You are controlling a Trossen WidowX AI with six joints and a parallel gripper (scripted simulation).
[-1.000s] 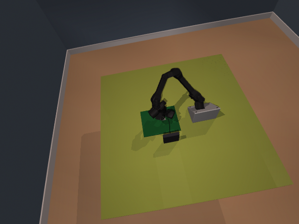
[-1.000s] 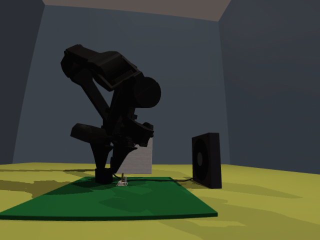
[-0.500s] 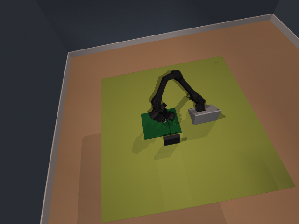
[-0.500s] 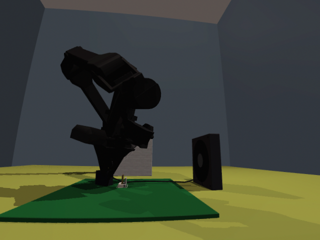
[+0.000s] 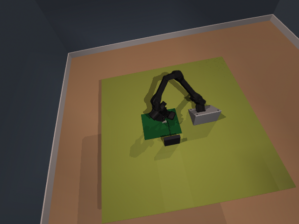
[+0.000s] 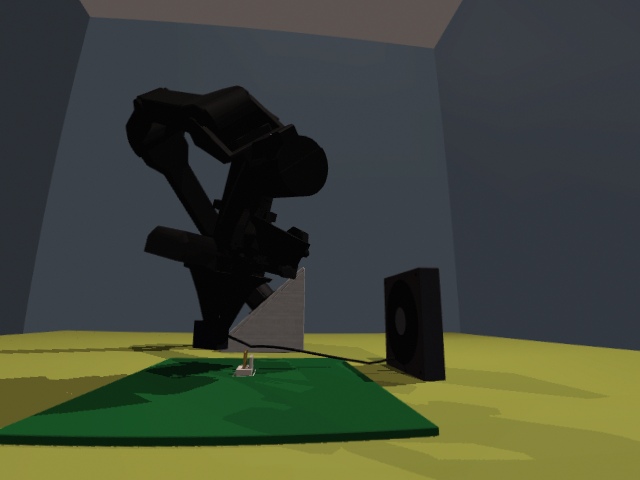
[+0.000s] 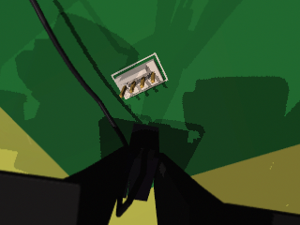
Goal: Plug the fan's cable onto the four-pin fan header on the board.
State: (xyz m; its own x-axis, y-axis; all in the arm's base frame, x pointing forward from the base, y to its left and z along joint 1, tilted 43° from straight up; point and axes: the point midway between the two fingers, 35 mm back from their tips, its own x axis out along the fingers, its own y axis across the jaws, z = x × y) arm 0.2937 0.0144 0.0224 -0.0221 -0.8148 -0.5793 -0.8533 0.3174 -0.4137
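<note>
My gripper tip is now 60 mm above the green board, 50 mm to the right of it and 40 mm short of it. From my gripper tip the other things lie so: black fan: 230 mm to the left, 30 mm behind, 10 mm above; then white four-pin header: 50 mm below, 40 mm to the left, 10 mm ahead; then black plug: 10 mm to the right.
</note>
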